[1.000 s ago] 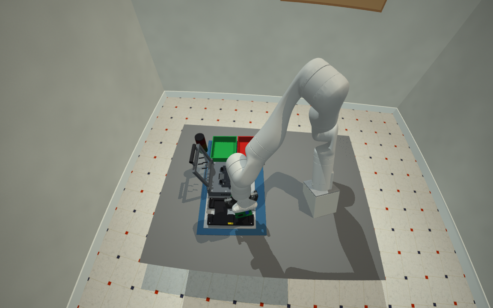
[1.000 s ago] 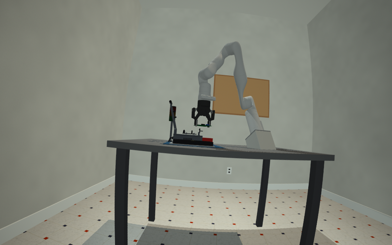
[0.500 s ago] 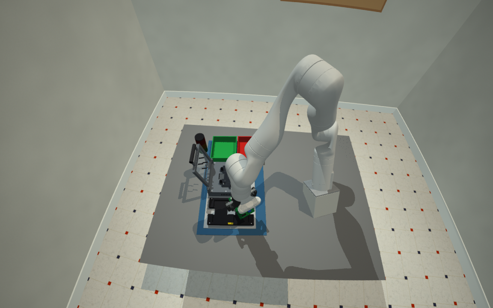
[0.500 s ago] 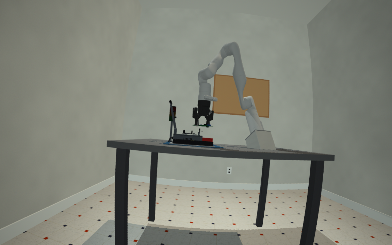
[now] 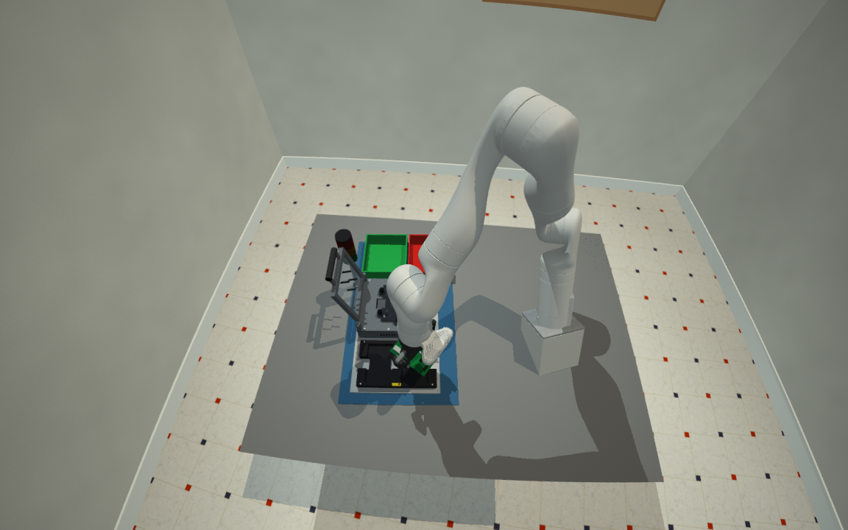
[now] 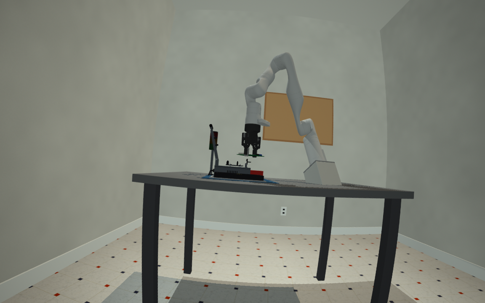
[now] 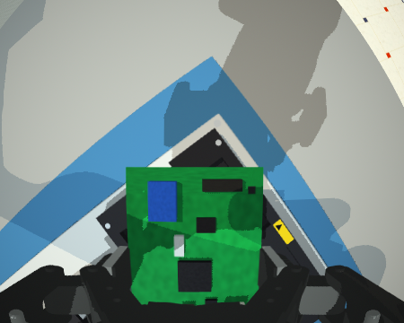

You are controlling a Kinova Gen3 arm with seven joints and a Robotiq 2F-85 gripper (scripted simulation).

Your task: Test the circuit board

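The green circuit board is right at my hand. Also, from my hand: green bin (15 cm ahead, 36 cm to the right, 11 cm below); red bin (37 cm to the right, 11 cm below); tester lid (20 cm ahead, 15 cm to the right, 6 cm above).
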